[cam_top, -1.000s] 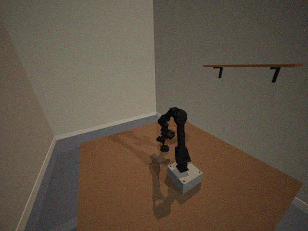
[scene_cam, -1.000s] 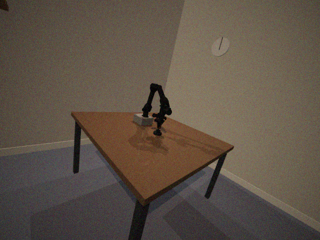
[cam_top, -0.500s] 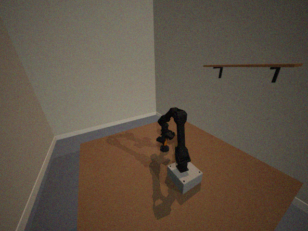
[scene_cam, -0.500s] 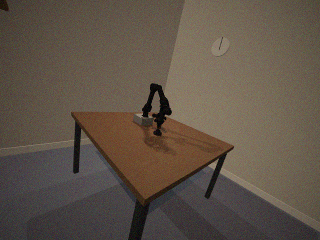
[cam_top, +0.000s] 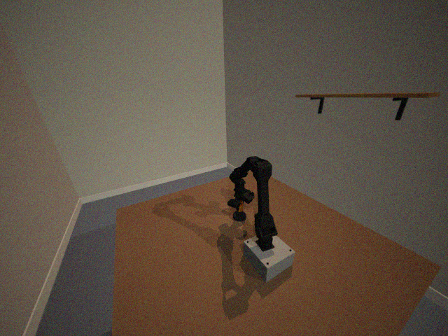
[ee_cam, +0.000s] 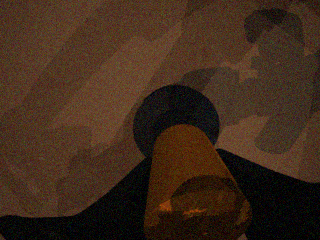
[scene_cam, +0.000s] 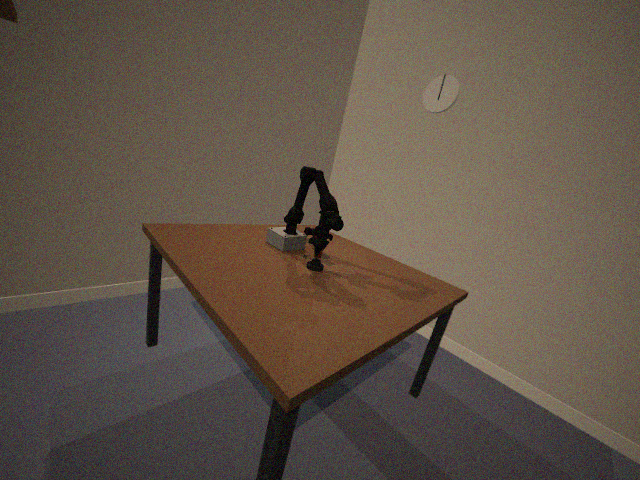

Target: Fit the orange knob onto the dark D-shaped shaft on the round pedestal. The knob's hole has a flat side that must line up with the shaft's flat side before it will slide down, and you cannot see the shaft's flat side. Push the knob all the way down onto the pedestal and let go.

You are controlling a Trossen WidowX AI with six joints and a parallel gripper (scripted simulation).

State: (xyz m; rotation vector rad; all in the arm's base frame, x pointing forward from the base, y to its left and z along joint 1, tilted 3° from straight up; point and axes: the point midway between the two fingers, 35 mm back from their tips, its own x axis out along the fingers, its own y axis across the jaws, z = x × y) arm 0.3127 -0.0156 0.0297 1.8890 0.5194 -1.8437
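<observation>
My gripper tip is now 20 mm below the orange knob. The rest, counted from my gripper tip: round pedestal: 40 mm below.
</observation>
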